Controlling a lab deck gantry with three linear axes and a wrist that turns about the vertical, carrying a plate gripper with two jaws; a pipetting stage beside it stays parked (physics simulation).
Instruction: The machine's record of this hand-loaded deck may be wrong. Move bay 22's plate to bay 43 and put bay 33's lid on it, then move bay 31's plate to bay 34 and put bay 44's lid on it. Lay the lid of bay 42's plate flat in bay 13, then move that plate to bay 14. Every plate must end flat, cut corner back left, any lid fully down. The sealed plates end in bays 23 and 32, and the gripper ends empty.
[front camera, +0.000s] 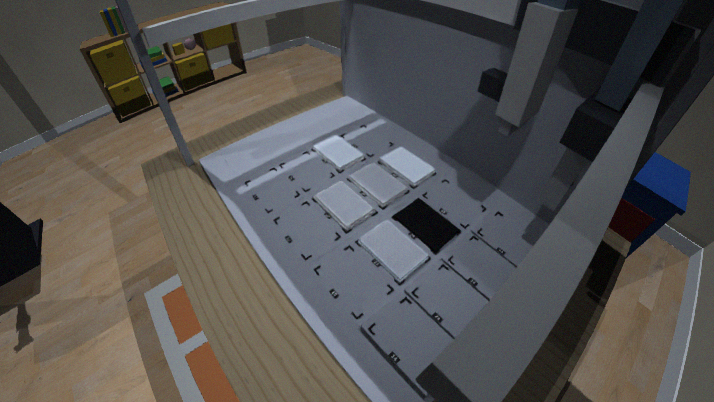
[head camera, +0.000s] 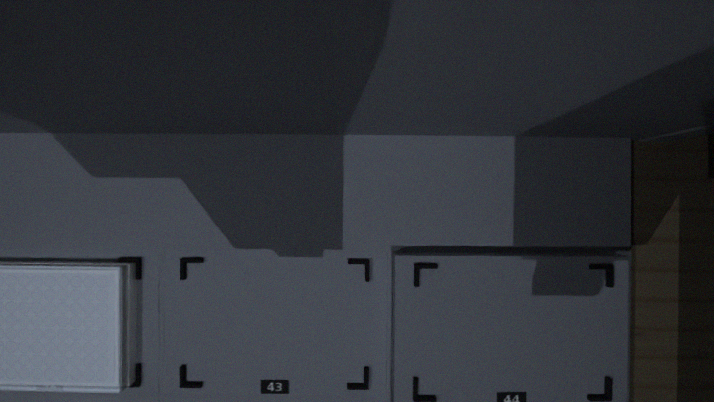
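Seen in the pictures: gripper, fingertip midpoint: (front camera: 556, 191); robot's base at its link origin: (front camera: 246, 183).
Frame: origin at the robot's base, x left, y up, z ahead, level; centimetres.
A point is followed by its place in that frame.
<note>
In the front view, white plates sit at bay 22 (front camera: 345, 203) @[x 15.0, y 1.4, z 23.5 cm], bay 31 (front camera: 339, 152) @[x 25.3, y 1.7, z 7.7 cm] and bay 23 (front camera: 393, 248) @[x 14.8, y 1.4, z 39.5 cm], and a greyer plate at bay 32 (front camera: 378, 183) @[x 25.3, y 1.4, z 23.5 cm]. A black flat piece (front camera: 427, 224) @[x 25.4, y 0.8, z 39.6 cm] lies at bay 33; its kind is unclear. A white plate (front camera: 407, 165) @[x 35.7, y 1.6, z 23.4 cm] (head camera: 60, 325) @[x 36.7, y 1.7, z 25.1 cm] with a layered edge sits at bay 42. Bay 43 (head camera: 274, 320) @[x 36.6, y 0.0, z 39.1 cm] and bay 44 (head camera: 510, 330) @[x 36.5, y 1.5, z 55.5 cm] show bare surface with corner marks, as do bays 34, 13 and 14 in the front view. My gripper's jaws cannot be made out; a dark block hangs at the right in the front view.
A pale gantry column (front camera: 535, 65) @[x 33.0, y 38.3, z 46.8 cm] hangs over the back of the deck. A pale beam (front camera: 575, 240) @[x 2.1, y 40.0, z 62.3 cm] crosses the right foreground. The back wall (front camera: 415, 75) @[x 50.0, y 18.9, z 10.9 cm] stands behind the deck. Bay 44 has a dark raised edge along its back and left side.
</note>
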